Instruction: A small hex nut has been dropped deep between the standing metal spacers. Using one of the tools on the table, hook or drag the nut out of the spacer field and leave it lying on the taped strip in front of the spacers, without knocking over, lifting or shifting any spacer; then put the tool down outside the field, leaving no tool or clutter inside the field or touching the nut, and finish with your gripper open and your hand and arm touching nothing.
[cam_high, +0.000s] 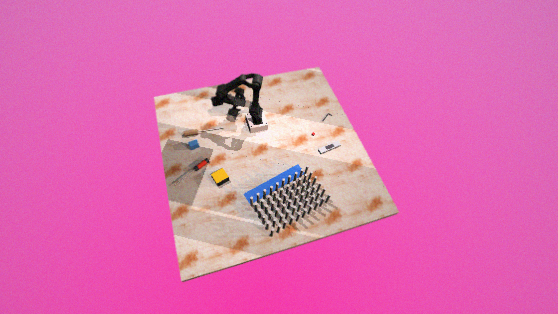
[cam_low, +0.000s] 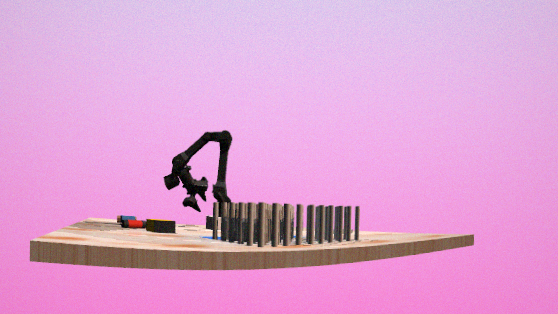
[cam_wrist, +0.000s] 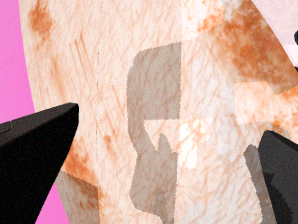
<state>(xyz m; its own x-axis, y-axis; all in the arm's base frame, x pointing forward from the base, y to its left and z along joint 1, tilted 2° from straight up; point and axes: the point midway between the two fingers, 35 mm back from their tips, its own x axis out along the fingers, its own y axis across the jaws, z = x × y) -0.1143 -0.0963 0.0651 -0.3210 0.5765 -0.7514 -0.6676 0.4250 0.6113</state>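
My gripper tip is 210 mm short of the blue block, 360 mm to the left of it and 80 mm above it. Round my gripper tip: red piece 270 mm ahead, 440 mm to the left, 100 mm below; then yellow block 480 mm ahead, 230 mm to the right, 80 mm below; then brown-handled tool 110 mm ahead, 260 mm to the right, 90 mm below.
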